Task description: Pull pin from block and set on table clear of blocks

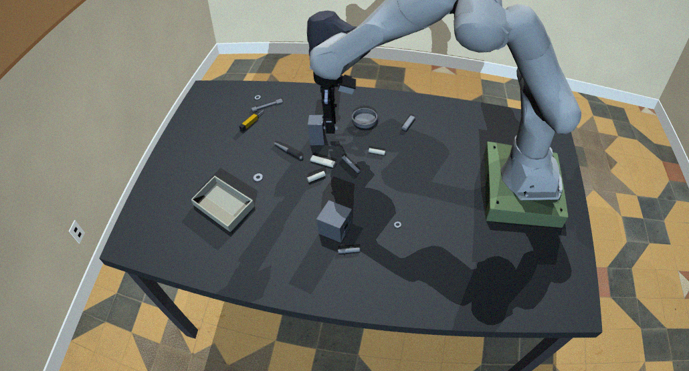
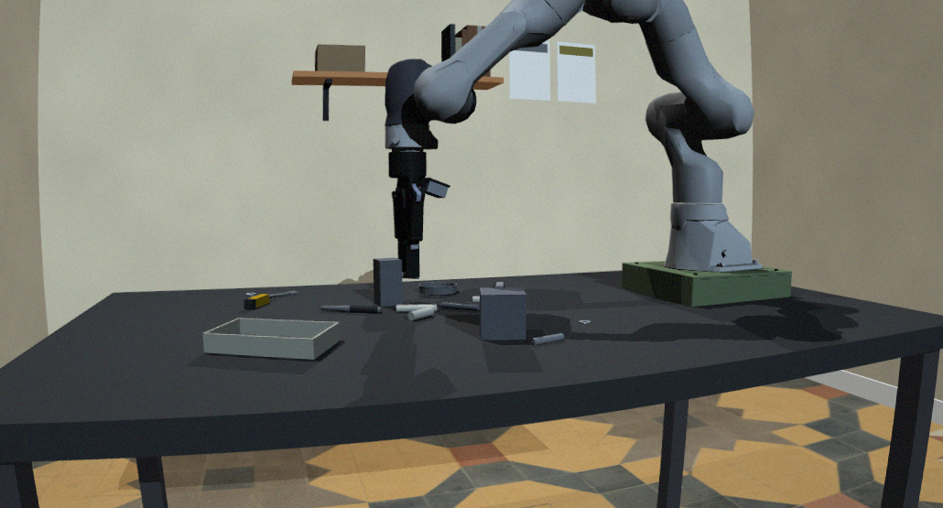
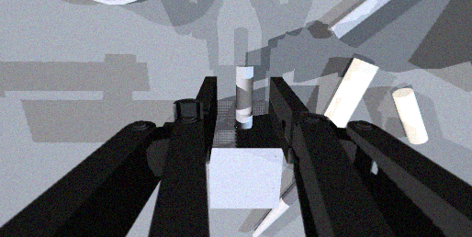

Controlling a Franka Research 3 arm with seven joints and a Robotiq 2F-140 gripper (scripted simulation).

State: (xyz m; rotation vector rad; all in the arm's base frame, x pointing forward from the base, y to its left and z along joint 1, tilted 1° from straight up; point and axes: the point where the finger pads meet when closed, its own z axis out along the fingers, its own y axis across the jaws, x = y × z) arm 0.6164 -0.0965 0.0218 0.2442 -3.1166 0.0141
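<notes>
Right now the pin is 3 cm below my hand and 2 cm ahead of it. Also, from my hand: yellow-handled screwdriver (30 cm ahead, 8 cm below, 5 cm to the right); then round dish (11 cm to the right, 9 cm behind, 8 cm below); then tray (32 cm to the left, 26 cm ahead, 8 cm below).
</notes>
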